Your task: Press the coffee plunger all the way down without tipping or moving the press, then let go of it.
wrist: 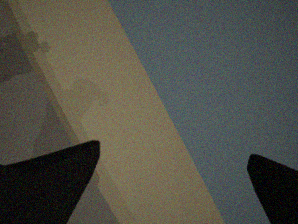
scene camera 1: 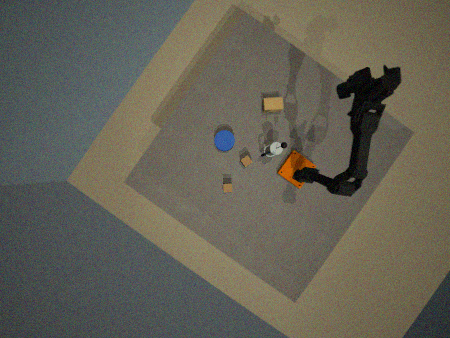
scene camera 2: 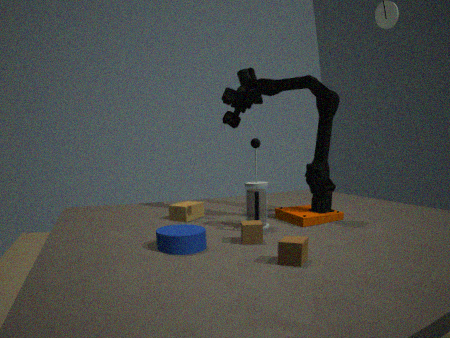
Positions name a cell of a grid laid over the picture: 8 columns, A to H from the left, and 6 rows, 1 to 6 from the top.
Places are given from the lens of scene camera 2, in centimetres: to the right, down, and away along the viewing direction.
coffee press (scene camera 2: E4): 9, 6, 95
blue disc (scene camera 2: D5): -11, 16, 74
The marked spots on the coffee press and the blue disc are 30 cm apart.
